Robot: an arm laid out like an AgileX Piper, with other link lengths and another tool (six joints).
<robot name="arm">
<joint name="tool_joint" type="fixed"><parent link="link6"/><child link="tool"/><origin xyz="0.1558 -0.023 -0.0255" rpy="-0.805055 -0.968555 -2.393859"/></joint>
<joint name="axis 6" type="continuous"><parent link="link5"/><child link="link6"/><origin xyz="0.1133 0 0.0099" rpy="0 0 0"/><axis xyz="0.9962 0 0.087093"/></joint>
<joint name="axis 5" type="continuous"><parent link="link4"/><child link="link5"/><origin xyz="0 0 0" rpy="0 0 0"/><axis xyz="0 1 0"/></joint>
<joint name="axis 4" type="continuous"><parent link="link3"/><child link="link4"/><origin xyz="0.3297 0 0.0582" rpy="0 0 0"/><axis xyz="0.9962 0 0.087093"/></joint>
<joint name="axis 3" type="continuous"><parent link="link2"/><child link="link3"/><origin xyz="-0.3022 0 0.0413" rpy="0 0 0"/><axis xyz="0 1 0"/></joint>
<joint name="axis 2" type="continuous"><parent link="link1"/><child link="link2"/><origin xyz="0 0 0" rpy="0 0 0"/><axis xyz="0 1 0"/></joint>
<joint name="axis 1" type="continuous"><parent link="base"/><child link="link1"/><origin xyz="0 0 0.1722" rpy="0 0 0"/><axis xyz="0 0 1"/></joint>
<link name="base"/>
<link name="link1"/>
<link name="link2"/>
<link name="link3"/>
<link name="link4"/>
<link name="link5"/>
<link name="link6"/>
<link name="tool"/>
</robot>
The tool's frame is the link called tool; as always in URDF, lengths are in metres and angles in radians. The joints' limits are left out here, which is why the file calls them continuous.
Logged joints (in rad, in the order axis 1, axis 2, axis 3, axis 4, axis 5, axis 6), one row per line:
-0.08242 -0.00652 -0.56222 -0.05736 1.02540 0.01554
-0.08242 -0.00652 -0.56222 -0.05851 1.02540 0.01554
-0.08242 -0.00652 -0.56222 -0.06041 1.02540 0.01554
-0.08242 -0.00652 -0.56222 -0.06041 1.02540 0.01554
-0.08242 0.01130 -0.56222 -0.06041 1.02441 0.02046
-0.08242 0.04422 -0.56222 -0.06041 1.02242 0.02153
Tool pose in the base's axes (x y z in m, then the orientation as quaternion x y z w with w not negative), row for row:
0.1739 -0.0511 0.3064 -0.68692 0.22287 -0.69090 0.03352
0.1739 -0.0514 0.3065 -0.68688 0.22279 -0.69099 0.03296
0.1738 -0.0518 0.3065 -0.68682 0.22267 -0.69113 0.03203
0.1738 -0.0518 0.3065 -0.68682 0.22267 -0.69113 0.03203
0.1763 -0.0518 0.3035 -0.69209 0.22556 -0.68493 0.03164
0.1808 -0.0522 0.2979 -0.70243 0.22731 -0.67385 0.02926
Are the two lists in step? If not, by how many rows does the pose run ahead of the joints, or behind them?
They are in step.
